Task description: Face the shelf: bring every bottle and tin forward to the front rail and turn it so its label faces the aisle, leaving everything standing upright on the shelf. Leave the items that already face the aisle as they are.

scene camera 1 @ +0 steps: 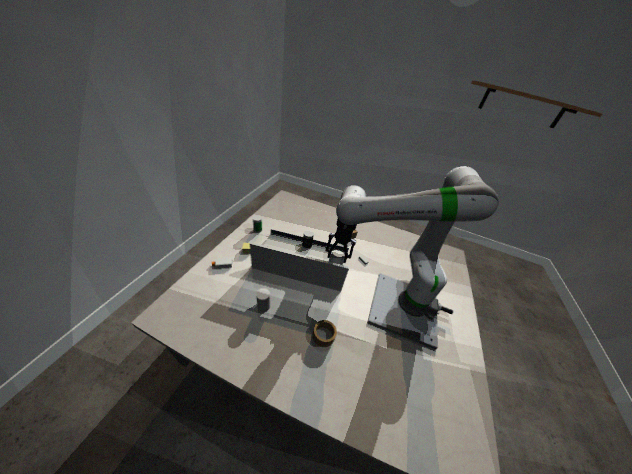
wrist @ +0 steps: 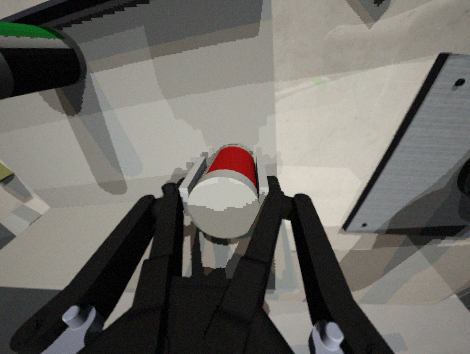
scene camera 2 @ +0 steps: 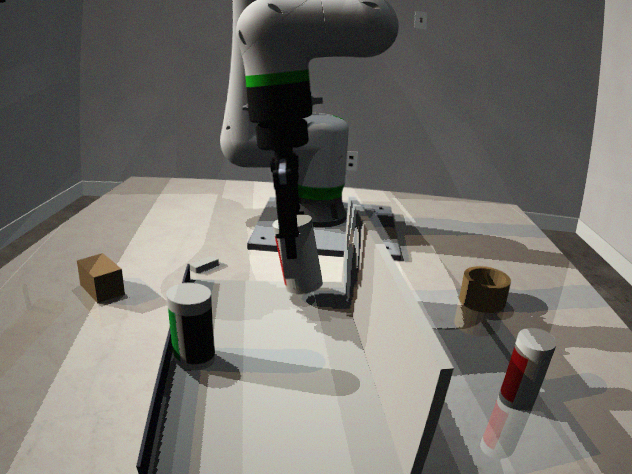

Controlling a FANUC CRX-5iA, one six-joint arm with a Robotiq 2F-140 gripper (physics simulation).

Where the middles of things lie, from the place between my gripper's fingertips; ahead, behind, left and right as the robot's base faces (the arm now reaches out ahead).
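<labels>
As for the shelf (scene camera 2: 291, 380), my hand is 10 mm below it, 10 mm to the left of it and still 190 mm short of it. The brown ring (scene camera 2: 484, 289) is 50 mm below my hand, and it lies 80 mm behind it and 340 mm to the left of it. Then there is the back panel (scene camera 2: 411, 371), which is 10 mm above my hand, 160 mm ahead of it and 120 mm to the left of it.
</labels>
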